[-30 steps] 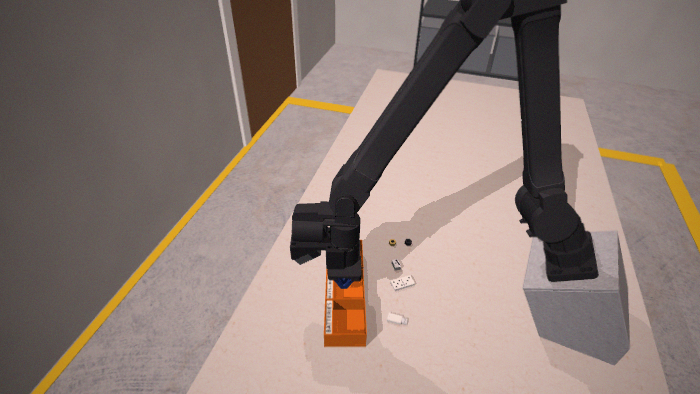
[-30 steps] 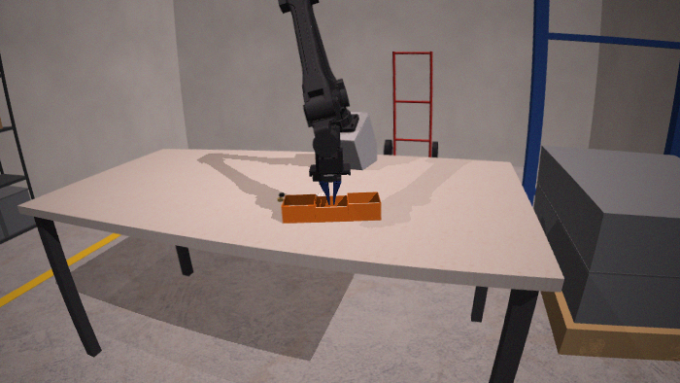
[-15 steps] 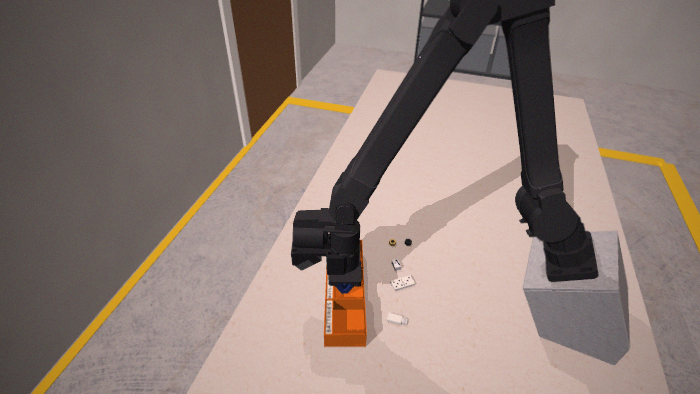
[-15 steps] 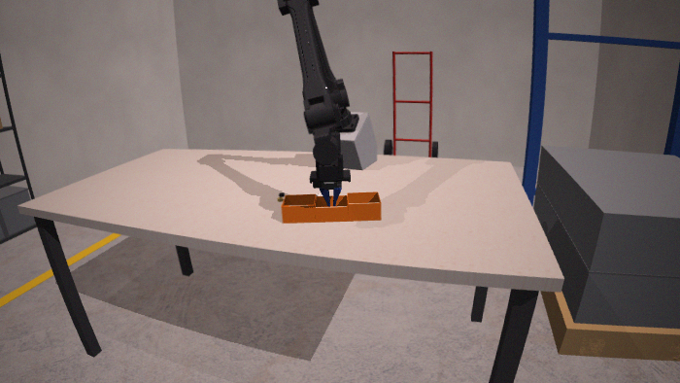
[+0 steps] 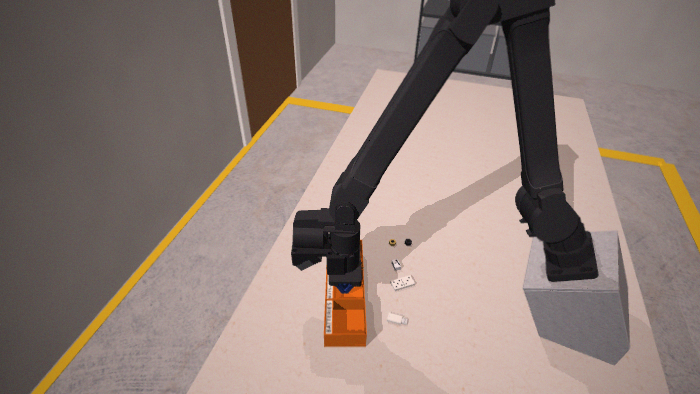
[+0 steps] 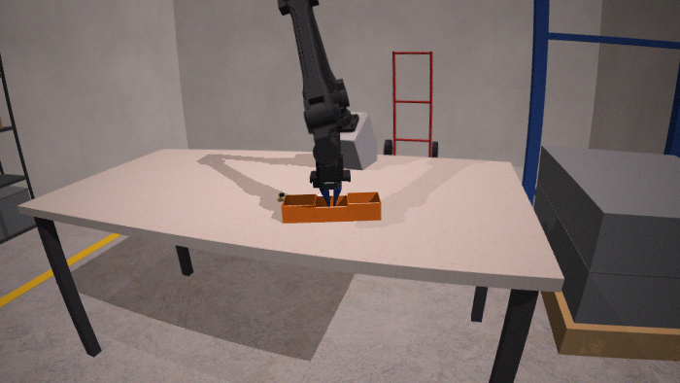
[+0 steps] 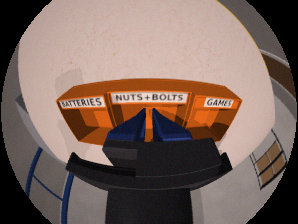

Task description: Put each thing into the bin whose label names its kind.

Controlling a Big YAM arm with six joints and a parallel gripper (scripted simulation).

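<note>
My hand is right at the orange three-compartment bin. From my hand the other things lie so: white USB stick (130 mm behind, 30 mm to the left, 20 mm below); then grey thing (120 mm to the right, 90 mm behind, 20 mm below); then white domino (120 mm behind, 70 mm to the right, 20 mm below).
</note>
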